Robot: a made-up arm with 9 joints. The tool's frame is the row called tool. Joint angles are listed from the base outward.
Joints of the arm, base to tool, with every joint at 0 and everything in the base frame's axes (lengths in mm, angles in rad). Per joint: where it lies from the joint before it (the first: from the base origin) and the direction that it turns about. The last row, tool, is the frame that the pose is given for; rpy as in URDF.
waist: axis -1 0 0 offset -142 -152 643
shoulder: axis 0.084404 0.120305 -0.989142 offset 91 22 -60
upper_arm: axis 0 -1 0 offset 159 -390 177
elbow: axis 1 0 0 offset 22 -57 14
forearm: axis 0.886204 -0.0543 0.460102 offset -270 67 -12
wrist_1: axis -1 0 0 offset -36 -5 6
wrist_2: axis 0 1 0 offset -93 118 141
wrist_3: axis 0 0 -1 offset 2 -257 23
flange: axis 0.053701 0.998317 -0.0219 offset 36 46 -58
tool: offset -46 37 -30 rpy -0.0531 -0.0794 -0.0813
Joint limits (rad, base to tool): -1.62..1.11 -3.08..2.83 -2.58..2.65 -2.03..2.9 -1..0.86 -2.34..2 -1.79..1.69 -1.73..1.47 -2.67..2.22
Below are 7 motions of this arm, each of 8 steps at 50 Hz.
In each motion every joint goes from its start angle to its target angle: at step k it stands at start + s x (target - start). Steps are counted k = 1, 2, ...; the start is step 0. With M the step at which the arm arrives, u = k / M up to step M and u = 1 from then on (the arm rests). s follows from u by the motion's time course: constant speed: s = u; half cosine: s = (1 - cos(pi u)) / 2; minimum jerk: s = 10 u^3 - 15 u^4 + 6 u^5.
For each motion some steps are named. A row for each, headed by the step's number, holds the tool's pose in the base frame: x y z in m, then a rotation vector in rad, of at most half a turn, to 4 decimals.
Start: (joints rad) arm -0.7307 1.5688 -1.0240 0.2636 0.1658 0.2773 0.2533 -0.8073 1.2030
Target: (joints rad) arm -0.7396 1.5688 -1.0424 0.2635 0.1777 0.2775 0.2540 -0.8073 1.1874
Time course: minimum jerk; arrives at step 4
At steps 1, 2, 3, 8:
1: -0.5315 -0.6632 0.9386 2.2232 1.3641 0.7661
2: -0.5325 -0.6659 0.9349 2.2339 1.3549 0.7656
3: -0.5336 -0.6686 0.9312 2.2446 1.3458 0.7649
8: -0.5339 -0.6693 0.9302 2.2474 1.3434 0.7648

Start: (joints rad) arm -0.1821 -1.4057 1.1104 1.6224 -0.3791 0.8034 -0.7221 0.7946 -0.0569
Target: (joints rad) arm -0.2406 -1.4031 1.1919 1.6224 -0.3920 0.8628 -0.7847 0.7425 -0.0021
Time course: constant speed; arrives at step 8
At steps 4, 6, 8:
4: 0.4802 -0.3405 0.6341 1.9326 -0.5793 0.4645
6: 0.4790 -0.3389 0.6269 1.9665 -0.6193 0.4721
8: 0.4778 -0.3370 0.6196 1.9994 -0.6604 0.4788

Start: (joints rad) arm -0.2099 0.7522 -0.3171 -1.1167 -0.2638 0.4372 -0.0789 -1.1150 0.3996
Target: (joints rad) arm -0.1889 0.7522 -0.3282 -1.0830 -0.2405 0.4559 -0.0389 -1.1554 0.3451
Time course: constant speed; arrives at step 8
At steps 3, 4, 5, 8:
3: -0.4276 -0.2629 0.9363 -0.9334 1.6875 0.6179
4: -0.4273 -0.2630 0.9383 -0.9216 1.6860 0.6215
5: -0.4270 -0.2631 0.9402 -0.9098 1.6846 0.6251
8: -0.4261 -0.2633 0.9461 -0.8743 1.6798 0.6356

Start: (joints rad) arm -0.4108 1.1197 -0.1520 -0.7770 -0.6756 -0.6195 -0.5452 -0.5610 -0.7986
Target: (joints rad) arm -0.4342 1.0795 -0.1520 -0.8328 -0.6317 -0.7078 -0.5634 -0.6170 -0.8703
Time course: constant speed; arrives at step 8
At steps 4, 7, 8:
4: -0.4753 -0.2576 0.8251 -0.5812 -0.5450 -0.1808
7: -0.4787 -0.2656 0.8193 -0.5501 -0.6060 -0.1618
8: -0.4797 -0.2683 0.8173 -0.5396 -0.6262 -0.1557

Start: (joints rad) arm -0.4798 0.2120 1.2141 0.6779 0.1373 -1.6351 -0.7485 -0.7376 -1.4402
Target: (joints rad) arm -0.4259 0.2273 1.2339 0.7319 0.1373 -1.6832 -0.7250 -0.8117 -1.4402
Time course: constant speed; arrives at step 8
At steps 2, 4, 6, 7, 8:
2: -0.0603 -0.4139 0.2832 -1.4731 1.1350 0.9920
4: -0.0618 -0.4154 0.2864 -1.4824 1.1259 0.9702
6: -0.0632 -0.4169 0.2896 -1.4914 1.1164 0.9486
7: -0.0640 -0.4177 0.2911 -1.4959 1.1114 0.9379
8: -0.0648 -0.4184 0.2927 -1.5003 1.1064 0.9274

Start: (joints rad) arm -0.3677 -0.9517 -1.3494 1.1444 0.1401 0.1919 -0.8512 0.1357 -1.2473
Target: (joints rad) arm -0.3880 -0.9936 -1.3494 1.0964 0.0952 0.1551 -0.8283 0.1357 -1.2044
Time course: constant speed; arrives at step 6
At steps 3, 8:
3: 0.4362 -0.4624 1.0215 0.3744 -0.7512 -0.4292
8: 0.4363 -0.4538 1.0264 0.3886 -0.7313 -0.3770

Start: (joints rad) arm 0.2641 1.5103 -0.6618 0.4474 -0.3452 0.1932 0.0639 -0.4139 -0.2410
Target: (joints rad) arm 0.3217 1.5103 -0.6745 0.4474 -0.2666 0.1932 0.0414 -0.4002 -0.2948
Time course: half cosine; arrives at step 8
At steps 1, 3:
1: -0.4580 -0.0412 1.1178 0.2795 0.3399 -1.3017
3: -0.4609 -0.0346 1.1142 0.2635 0.2968 -1.3089

